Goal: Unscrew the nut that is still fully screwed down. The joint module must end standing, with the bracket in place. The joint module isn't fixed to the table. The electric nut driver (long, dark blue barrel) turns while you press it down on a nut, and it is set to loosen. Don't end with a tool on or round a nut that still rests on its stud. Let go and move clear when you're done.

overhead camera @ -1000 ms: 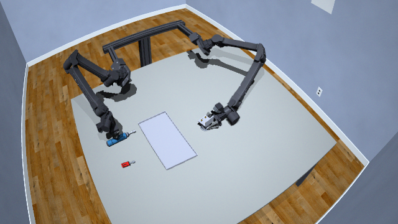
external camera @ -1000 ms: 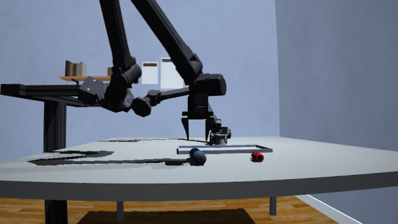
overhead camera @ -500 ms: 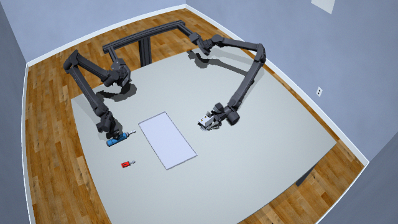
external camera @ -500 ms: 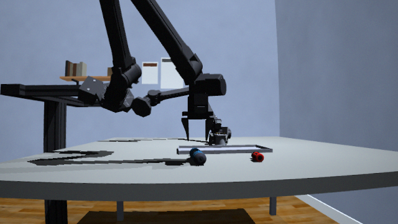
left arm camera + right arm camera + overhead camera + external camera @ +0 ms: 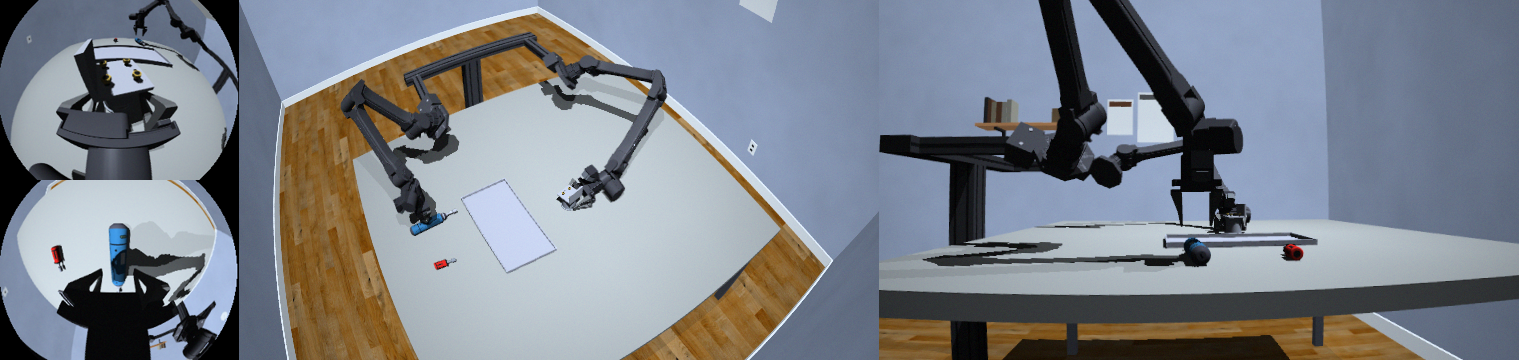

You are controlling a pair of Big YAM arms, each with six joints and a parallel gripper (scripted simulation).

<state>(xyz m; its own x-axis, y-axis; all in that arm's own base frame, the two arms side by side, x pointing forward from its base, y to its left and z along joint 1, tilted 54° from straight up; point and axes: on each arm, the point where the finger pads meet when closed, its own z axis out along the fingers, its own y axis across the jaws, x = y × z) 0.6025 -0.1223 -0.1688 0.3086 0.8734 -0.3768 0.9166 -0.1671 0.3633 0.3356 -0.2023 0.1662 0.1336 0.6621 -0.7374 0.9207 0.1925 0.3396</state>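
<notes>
My left gripper is now 5 cm below the bracket. The rest, counted from my left hand: red tool 3 cm ahead, 59 cm to the right, 1 cm below.
</notes>
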